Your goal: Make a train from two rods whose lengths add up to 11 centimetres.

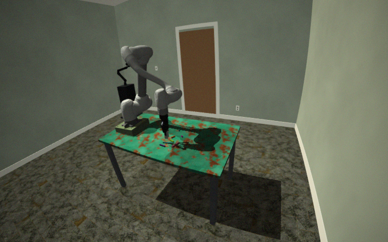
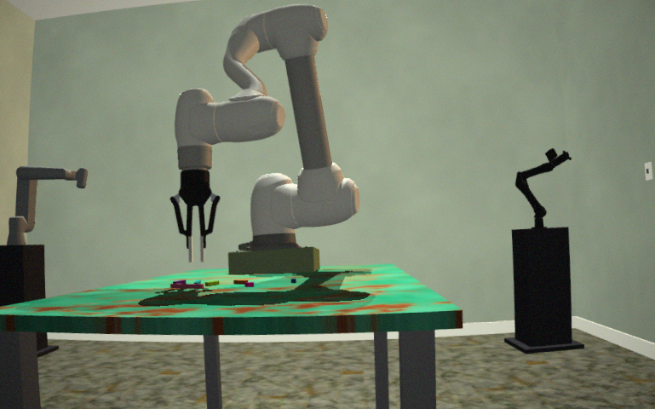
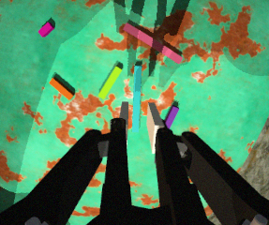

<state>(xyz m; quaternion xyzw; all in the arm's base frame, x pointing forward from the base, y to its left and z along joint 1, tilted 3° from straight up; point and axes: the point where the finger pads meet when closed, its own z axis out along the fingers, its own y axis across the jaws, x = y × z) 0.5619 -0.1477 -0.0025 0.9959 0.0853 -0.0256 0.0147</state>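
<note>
The turquoise rod lies 90 mm below my hand. The rest, counted from my hand: purple rod: 90 mm below, 60 mm to the right, 30 mm behind; then lime rod: 90 mm below, 40 mm to the left, 20 mm ahead; then pink rod: 90 mm below, 80 mm ahead, 10 mm to the right.
</note>
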